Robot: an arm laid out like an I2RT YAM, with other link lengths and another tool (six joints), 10 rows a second.
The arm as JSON. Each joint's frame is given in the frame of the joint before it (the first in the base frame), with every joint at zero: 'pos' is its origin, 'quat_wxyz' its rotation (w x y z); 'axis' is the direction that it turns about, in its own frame. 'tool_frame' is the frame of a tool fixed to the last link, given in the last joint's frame.
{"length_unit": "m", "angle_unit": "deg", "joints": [
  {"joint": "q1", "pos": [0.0, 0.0, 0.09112], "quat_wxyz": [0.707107, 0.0, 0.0, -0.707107], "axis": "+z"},
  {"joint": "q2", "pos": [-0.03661, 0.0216, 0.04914], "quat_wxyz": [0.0, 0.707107, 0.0, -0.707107], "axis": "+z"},
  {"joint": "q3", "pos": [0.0, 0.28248, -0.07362], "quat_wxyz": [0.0, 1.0, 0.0, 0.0], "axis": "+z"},
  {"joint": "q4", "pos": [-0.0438, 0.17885, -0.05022], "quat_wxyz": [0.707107, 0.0, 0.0, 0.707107], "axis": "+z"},
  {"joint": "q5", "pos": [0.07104, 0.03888, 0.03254], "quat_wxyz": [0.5, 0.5, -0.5, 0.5], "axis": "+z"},
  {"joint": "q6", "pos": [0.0, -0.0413, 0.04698], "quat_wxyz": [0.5, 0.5, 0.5, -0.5], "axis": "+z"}
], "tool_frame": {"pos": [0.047, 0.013, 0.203], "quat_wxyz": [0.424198, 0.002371, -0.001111, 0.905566]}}
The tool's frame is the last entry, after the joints.
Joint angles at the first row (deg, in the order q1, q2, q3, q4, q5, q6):
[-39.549 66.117 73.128 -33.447 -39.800 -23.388]
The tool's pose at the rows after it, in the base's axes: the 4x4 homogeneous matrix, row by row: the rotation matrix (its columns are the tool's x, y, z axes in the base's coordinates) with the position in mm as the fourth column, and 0 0 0 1 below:
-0.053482 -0.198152 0.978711 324.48; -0.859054 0.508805 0.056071 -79.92; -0.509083 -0.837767 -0.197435 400.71; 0 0 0 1
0.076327 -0.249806 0.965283 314.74; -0.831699 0.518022 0.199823 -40.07; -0.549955 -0.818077 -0.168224 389.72; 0 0 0 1
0.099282 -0.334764 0.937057 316.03; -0.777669 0.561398 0.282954 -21.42; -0.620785 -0.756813 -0.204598 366.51; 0 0 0 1
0.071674 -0.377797 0.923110 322.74; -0.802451 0.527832 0.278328 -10.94; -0.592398 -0.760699 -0.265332 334.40; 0 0 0 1
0.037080 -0.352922 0.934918 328.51; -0.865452 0.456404 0.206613 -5.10; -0.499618 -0.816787 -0.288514 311.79; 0 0 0 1
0.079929 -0.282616 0.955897 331.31; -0.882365 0.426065 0.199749 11.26; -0.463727 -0.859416 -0.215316 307.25; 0 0 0 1
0.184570 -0.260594 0.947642 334.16; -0.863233 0.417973 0.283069 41.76; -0.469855 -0.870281 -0.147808 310.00; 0 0 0 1
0.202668 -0.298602 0.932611 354.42; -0.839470 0.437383 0.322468 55.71; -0.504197 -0.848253 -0.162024 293.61; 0 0 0 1
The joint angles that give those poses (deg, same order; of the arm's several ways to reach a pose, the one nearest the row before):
[-39.468 57.593 59.646 -17.532 -41.433 -18.951]
[-39.281 54.845 53.480 -13.975 -49.702 -17.749]
[-37.125 55.501 51.042 -15.281 -52.020 -16.282]
[-30.527 55.146 46.566 -13.666 -44.845 -18.046]
[-20.047 52.433 39.953 -7.308 -30.689 -18.829]
[-10.203 50.339 30.251 6.583 -21.188 -16.469]
[-3.472 52.223 24.128 18.917 -19.602 -14.578]
[-0.066 60.514 21.071 29.437 -18.611 -12.338]

